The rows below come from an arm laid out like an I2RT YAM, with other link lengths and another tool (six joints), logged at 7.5 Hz.
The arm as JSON. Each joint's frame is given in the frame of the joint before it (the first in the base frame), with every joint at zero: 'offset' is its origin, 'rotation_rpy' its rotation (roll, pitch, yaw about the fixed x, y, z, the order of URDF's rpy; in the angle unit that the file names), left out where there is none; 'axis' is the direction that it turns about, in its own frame. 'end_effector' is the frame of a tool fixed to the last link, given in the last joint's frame.
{
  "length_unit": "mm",
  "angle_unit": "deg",
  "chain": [
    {
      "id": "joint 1",
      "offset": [
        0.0,
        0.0,
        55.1
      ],
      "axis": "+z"
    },
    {
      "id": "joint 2",
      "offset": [
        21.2,
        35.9,
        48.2
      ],
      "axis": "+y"
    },
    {
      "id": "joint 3",
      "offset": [
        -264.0,
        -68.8,
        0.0
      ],
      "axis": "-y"
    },
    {
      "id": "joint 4",
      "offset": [
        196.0,
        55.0,
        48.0
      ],
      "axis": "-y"
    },
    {
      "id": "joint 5",
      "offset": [
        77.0,
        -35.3,
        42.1
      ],
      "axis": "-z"
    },
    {
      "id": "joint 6",
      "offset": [
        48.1,
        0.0,
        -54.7
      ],
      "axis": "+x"
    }
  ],
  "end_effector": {
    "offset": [
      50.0,
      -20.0,
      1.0
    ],
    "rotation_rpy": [
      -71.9,
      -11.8,
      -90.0
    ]
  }
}
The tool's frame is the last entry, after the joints.
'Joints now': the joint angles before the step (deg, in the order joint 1, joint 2, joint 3, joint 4, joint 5, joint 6). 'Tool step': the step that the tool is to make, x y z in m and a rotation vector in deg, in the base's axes. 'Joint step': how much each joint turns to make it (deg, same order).
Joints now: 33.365 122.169 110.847 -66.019 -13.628 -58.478
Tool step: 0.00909 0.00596 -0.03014 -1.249 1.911 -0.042
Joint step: -0.001 4.634 -0.045 2.406 0.001 0.043
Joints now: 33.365 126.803 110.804 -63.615 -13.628 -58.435
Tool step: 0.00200 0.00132 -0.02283 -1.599 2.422 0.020
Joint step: 0.000 3.301 -0.044 0.438 0.000 -0.021
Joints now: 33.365 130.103 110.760 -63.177 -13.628 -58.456
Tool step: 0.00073 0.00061 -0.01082 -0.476 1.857 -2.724
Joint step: 0.066 1.553 0.000 0.437 -0.284 2.929
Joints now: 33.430 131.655 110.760 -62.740 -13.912 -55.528
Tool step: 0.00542 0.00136 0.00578 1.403 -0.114 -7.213
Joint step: 0.001 -0.525 0.502 1.660 -0.131 7.520
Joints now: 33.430 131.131 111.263 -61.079 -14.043 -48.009
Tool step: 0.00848 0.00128 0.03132 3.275 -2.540 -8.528
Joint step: -0.086 -2.667 3.148 0.218 0.459 8.787
